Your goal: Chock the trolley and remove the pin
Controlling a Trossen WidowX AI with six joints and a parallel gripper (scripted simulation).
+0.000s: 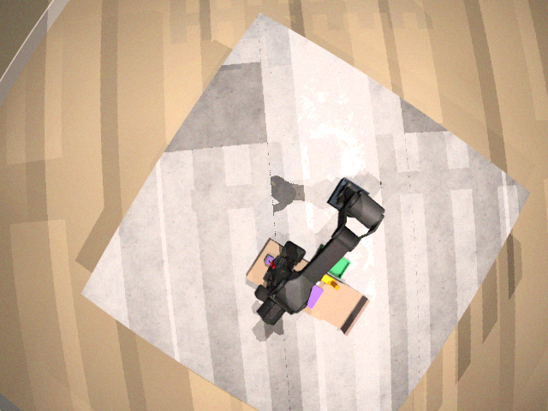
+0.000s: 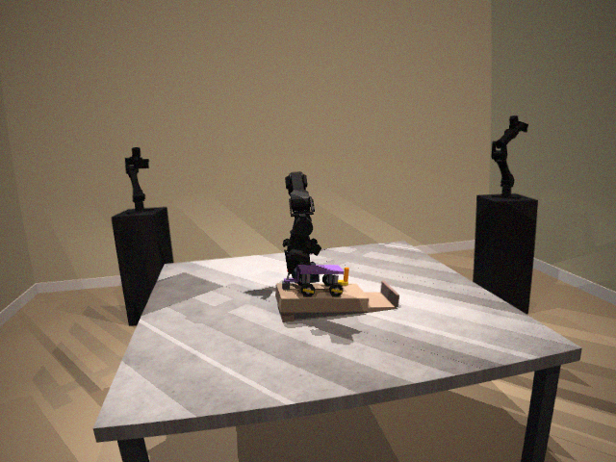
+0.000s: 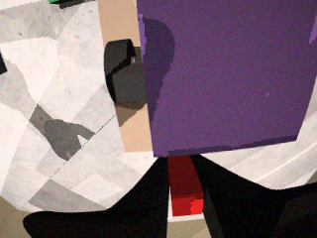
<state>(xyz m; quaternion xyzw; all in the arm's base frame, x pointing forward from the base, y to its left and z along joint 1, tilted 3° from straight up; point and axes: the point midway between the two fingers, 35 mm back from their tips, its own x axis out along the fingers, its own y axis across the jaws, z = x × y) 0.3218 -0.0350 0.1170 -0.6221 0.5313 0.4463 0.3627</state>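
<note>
My gripper tip is now 18 cm to the right of the yellow chock, 7 cm past it and 6 cm above it. The rest, counted from my gripper tip: red-headed stop pin (right at my gripper tip); tan ramp (11 cm to the left, 9 cm below); purple trolley (10 cm to the left, 3 cm below).
</note>
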